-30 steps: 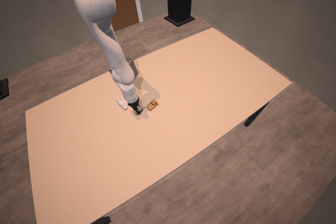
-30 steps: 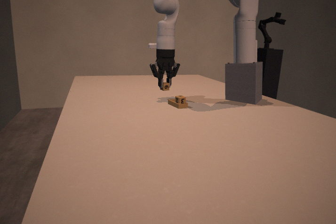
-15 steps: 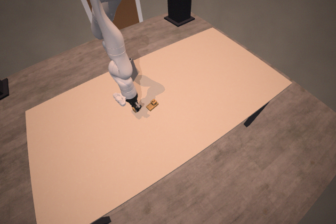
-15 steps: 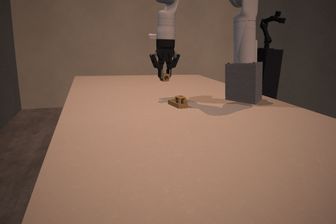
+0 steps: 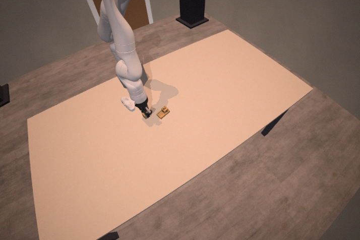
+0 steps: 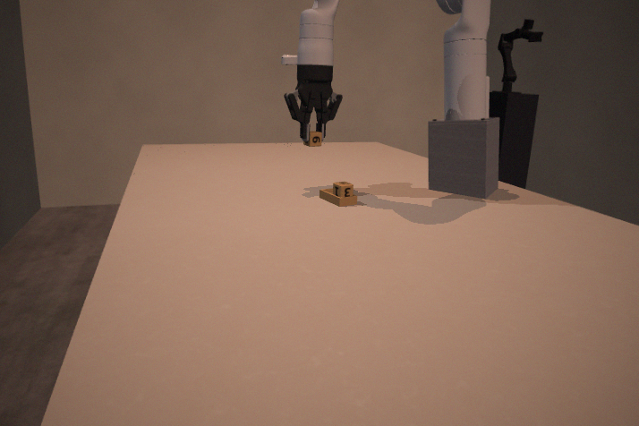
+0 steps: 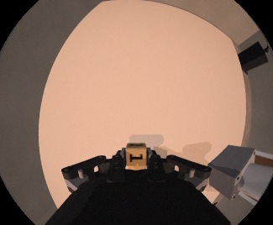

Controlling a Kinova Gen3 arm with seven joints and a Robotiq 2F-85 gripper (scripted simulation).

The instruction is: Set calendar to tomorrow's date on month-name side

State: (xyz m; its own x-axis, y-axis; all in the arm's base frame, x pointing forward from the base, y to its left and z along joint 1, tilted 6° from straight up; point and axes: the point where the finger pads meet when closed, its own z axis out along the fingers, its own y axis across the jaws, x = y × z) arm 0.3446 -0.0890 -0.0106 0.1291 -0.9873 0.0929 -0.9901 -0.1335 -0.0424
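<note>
My hand is 12 cm above the wooden tray, 11 cm to the right of it and 1 cm past it.
</note>
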